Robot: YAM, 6 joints.
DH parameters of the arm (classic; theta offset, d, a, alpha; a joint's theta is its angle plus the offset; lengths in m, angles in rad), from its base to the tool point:
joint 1: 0 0.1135 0.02 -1.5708
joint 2: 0 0 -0.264 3.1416
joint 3: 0.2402 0 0.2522 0
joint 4: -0.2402 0 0.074 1.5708
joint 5: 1.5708 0 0 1.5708
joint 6: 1.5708 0.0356 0 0
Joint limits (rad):
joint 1: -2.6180..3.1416
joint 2: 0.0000..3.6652
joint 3: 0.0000..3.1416
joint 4: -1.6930..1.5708
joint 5: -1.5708..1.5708
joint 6: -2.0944..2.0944
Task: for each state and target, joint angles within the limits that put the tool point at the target. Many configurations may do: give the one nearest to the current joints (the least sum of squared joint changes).
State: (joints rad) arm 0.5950 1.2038 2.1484 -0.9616 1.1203 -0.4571
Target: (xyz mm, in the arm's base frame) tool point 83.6 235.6 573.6
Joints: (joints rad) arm 1.3519 1.5293 2.2373 -0.8008 1.0264 -0.4571
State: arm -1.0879 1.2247 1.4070 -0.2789 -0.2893 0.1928
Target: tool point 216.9 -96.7 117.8
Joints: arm -0.4719 1.5585 0.6594 -0.4748 -0.3578 0.1928
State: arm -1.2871 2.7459 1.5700 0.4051 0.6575 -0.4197
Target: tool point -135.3 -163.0 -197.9
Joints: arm -2.1459 3.0166 0.9996 0.2439 0.7733 -0.4197
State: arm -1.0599 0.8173 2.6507 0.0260 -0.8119 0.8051
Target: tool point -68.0 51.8 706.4
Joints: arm -0.4255 1.1318 2.5082 -0.0036 -0.5667 0.8051
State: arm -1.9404 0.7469 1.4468 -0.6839 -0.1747 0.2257
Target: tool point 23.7 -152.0 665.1
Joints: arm -1.4677 1.3324 2.2025 -0.1808 -0.2246 0.2257
